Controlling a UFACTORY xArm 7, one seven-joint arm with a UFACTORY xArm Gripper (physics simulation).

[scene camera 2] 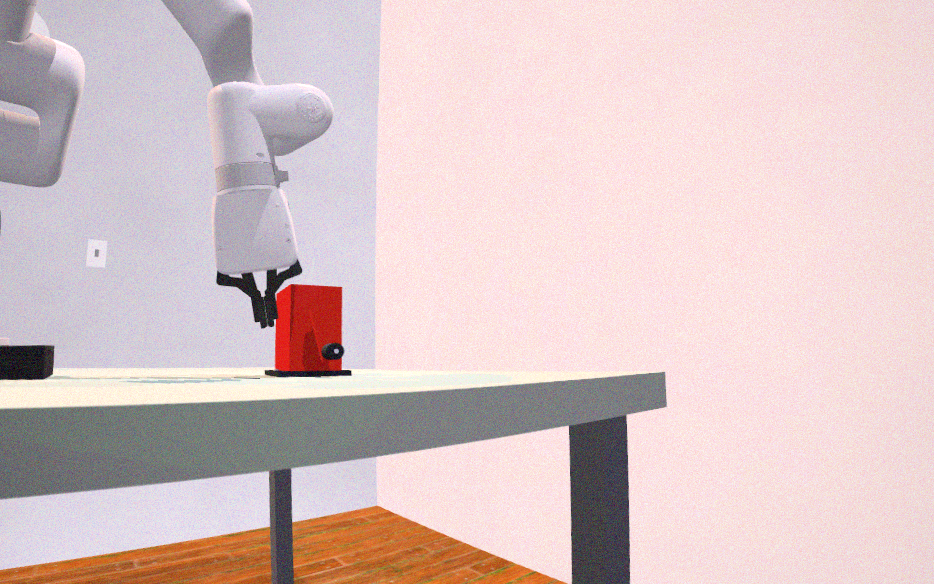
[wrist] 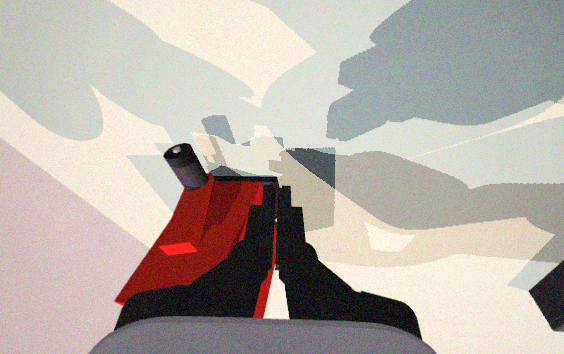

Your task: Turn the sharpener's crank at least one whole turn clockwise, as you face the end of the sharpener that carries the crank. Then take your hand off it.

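The sharpener [scene camera 2: 320, 320] [wrist: 192, 225] is an upright red box on a thin black base on the table. Its crank shows as a black knob [scene camera 2: 333, 351] [wrist: 185, 166], low at the right of the near face in the scene view and pointing up and left in the wrist view. The crank's arm cannot be made out clearly. My gripper [scene camera 2: 267, 325] [wrist: 276, 202] is shut and empty, pointing down beside the left side of the sharpener, its tips above the table and higher than the knob. The fingers are apart from the knob and hide part of the box in the wrist view.
The pale table [scene camera 2: 482, 393] has its right corner right of the sharpener. A black block [scene camera 2: 26, 362] is at the left of the table, and a dark shape [wrist: 552, 297] shows at the right edge of the wrist view. Shadows lie across the table top.
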